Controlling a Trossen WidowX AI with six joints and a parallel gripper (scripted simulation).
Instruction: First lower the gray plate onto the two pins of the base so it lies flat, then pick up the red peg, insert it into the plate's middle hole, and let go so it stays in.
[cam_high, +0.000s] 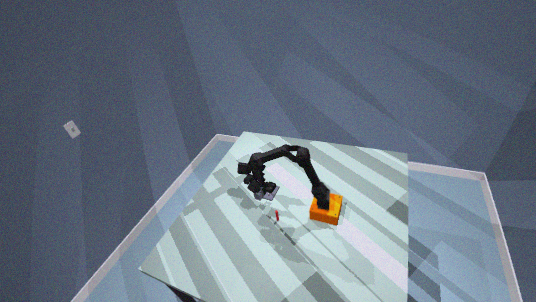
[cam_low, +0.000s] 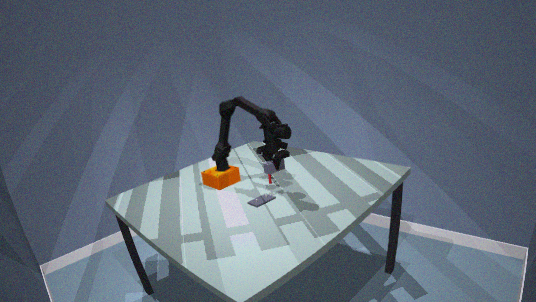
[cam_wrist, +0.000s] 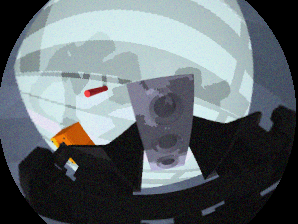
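Right now my gripper tip is 10 cm past the red peg, 9 cm to the right of it and 8 cm above it. The rest, counted from my gripper tip: gray plate: 3 cm above.
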